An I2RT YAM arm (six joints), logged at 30 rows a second.
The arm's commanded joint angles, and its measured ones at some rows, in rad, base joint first. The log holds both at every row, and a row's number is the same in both.
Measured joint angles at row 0:
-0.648, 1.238, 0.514, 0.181, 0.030, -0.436
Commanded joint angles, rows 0 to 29:
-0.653, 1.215, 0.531, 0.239, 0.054, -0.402
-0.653, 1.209, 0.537, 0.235, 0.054, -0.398
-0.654, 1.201, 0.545, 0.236, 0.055, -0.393
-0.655, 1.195, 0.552, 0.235, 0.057, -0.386
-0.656, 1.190, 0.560, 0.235, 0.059, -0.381
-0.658, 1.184, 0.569, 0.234, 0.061, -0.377
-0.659, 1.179, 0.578, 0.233, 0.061, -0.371
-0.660, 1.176, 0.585, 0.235, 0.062, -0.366
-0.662, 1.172, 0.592, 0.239, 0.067, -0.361
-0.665, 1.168, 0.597, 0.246, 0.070, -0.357
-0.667, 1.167, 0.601, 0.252, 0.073, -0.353
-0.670, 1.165, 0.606, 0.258, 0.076, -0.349
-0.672, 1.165, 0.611, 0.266, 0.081, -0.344
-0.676, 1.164, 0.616, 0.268, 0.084, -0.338
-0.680, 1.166, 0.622, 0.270, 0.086, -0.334
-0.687, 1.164, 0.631, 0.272, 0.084, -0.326
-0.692, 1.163, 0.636, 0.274, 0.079, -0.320
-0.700, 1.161, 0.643, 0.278, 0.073, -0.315
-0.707, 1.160, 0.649, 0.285, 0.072, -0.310
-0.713, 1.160, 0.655, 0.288, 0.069, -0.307
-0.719, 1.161, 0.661, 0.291, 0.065, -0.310
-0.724, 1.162, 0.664, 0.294, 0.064, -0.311
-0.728, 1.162, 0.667, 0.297, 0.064, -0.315
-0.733, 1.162, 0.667, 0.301, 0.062, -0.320
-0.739, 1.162, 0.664, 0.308, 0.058, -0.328
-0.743, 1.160, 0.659, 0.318, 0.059, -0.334
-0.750, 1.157, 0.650, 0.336, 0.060, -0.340
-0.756, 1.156, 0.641, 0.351, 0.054, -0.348
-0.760, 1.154, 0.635, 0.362, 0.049, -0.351
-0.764, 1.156, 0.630, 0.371, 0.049, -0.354
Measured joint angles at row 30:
-0.756, 1.160, 0.641, 0.289, 0.059, -0.340
